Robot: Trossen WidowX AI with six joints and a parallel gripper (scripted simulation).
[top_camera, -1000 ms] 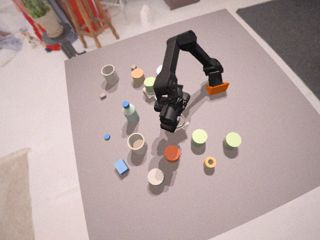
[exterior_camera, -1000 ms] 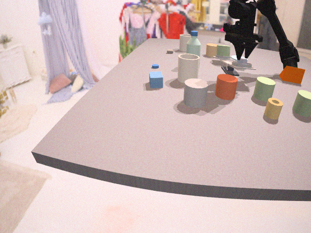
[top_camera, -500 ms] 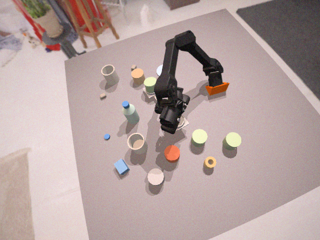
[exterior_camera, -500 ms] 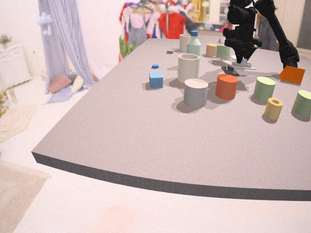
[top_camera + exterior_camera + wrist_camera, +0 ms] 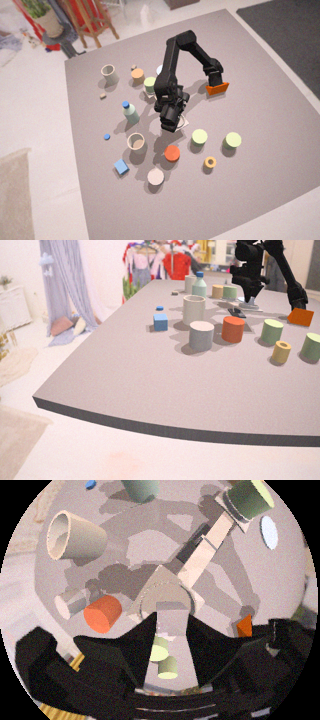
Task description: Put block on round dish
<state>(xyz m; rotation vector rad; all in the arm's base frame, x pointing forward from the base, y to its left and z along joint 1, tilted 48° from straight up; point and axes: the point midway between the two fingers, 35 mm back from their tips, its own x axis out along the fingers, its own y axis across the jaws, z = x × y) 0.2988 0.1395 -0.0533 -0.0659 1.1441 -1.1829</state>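
Now: gripper tip 70 mm past the round pale blue dish, 370 mm to the left of it and 90 mm above it. The rest, counted from my gripper tip: pale lavender block: 10 mm above; orange cylinder: 70 mm ahead, 120 mm to the left, 60 mm below; bottle: 200 mm ahead, 120 mm to the right, 20 mm above.
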